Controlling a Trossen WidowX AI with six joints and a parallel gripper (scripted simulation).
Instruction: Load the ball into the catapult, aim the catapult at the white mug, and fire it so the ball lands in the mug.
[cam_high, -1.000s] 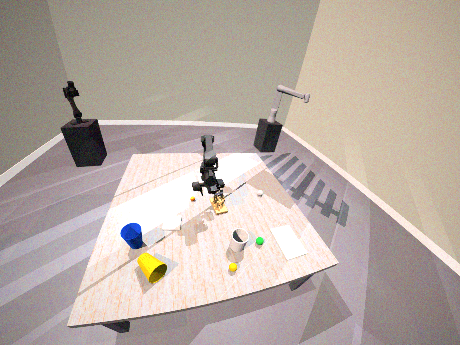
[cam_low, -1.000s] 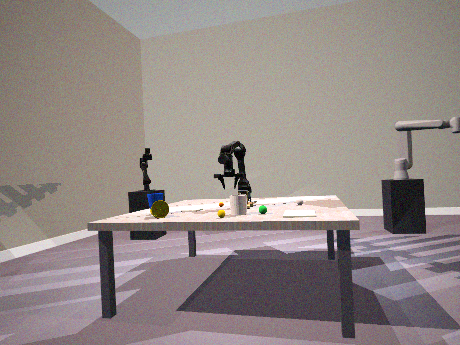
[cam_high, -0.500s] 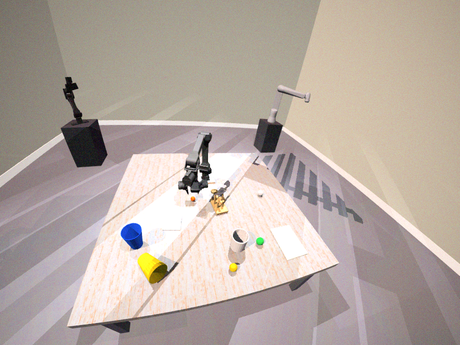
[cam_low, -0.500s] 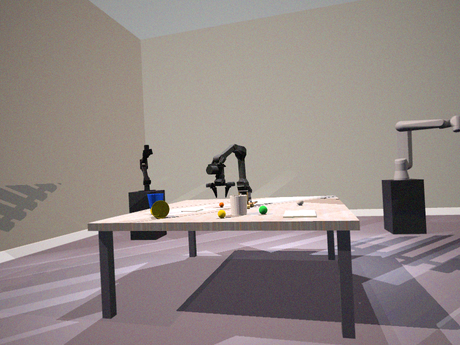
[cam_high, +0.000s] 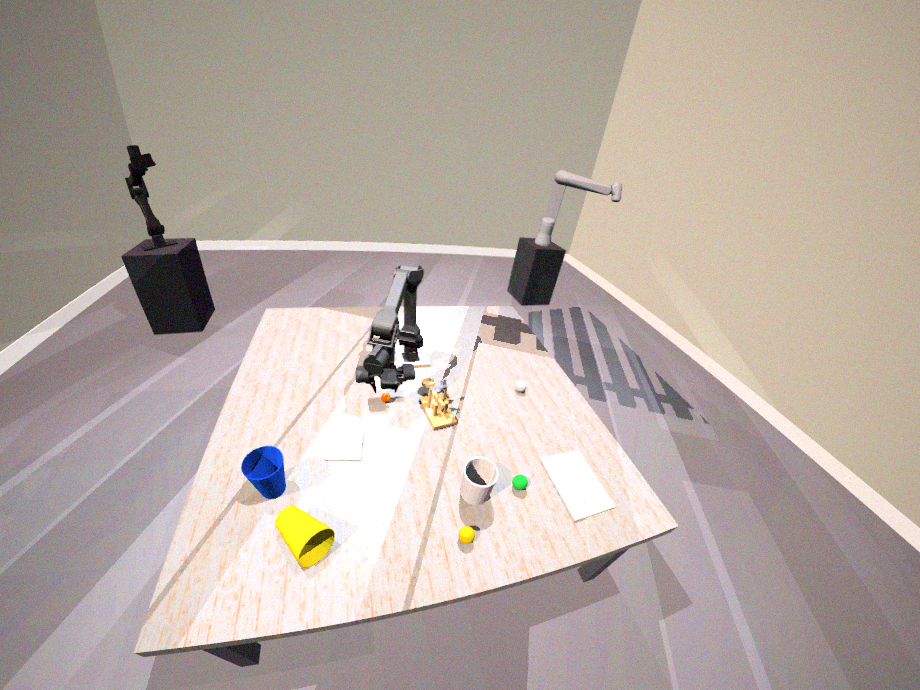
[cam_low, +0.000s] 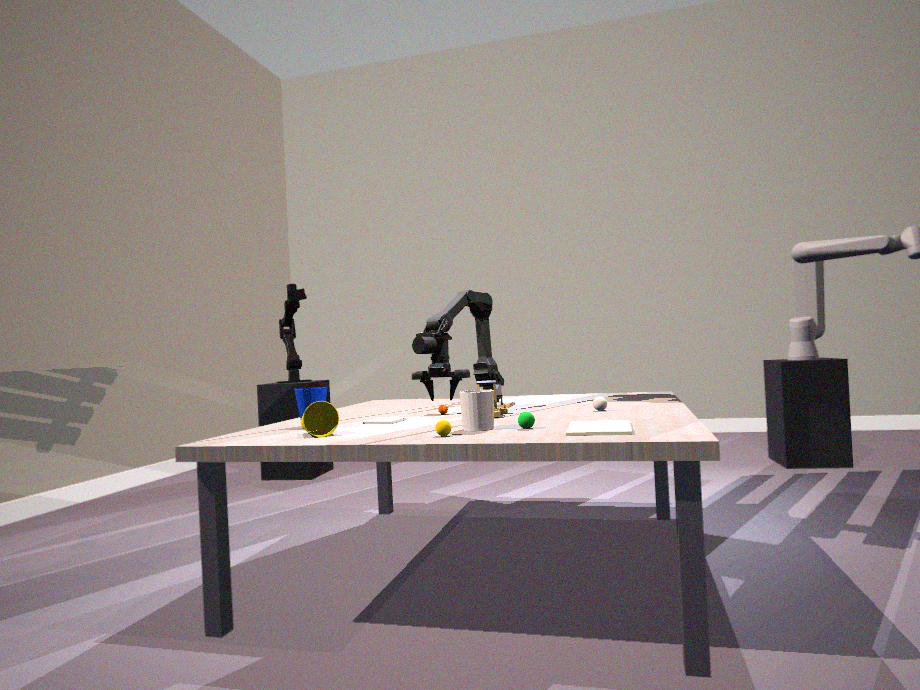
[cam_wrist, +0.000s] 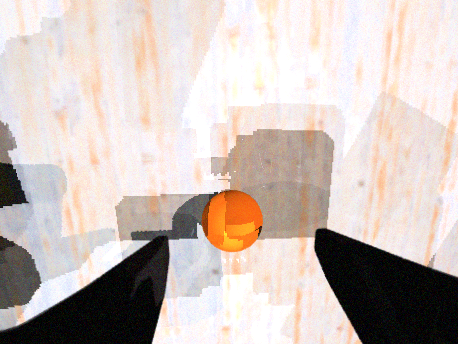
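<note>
The orange ball lies 30 mm below my gripper tip. Also, from my gripper tip: blue cup 270 mm ahead, 340 mm to the right, 10 mm below; white mug 390 mm ahead, 180 mm to the left, 20 mm below; wooden catapult 40 mm ahead, 170 mm to the left, 10 mm above.
</note>
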